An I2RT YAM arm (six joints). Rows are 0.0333 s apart.
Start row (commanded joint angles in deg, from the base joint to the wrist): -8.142 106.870 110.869 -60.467 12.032 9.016
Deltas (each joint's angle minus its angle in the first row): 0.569 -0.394 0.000 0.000 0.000 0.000; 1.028 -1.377 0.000 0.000 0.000 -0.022; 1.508 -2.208 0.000 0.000 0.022 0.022; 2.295 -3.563 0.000 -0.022 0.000 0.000; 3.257 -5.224 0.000 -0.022 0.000 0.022; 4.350 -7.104 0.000 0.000 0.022 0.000; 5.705 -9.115 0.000 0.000 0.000 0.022; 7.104 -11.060 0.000 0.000 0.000 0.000; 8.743 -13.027 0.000 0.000 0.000 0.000; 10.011 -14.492 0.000 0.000 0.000 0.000; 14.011 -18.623 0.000 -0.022 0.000 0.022; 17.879 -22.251 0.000 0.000 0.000 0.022; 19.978 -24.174 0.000 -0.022 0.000 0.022; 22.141 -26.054 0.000 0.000 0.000 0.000; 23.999 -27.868 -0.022 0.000 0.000 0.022; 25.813 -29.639 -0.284 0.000 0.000 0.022; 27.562 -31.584 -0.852 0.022 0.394 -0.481; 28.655 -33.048 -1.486 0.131 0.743 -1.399
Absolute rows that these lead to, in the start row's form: -7.573 106.476 110.869 -60.467 12.032 9.016; -7.114 105.493 110.869 -60.467 12.032 8.994; -6.634 104.662 110.869 -60.467 12.054 9.038; -5.847 103.307 110.869 -60.489 12.032 9.016; -4.885 101.646 110.869 -60.489 12.032 9.038; -3.792 99.766 110.869 -60.467 12.054 9.016; -2.437 97.755 110.869 -60.467 12.032 9.038; -1.038 95.810 110.869 -60.467 12.032 9.016; 0.601 93.843 110.869 -60.467 12.032 9.016; 1.869 92.378 110.869 -60.467 12.032 9.016; 5.869 88.247 110.869 -60.489 12.032 9.038; 9.737 84.619 110.869 -60.467 12.032 9.038; 11.836 82.696 110.869 -60.489 12.032 9.038; 13.999 80.816 110.869 -60.467 12.032 9.016; 15.857 79.002 110.847 -60.467 12.032 9.038; 17.671 77.231 110.585 -60.467 12.032 9.038; 19.420 75.286 110.017 -60.445 12.426 8.535; 20.513 73.822 109.383 -60.336 12.775 7.617
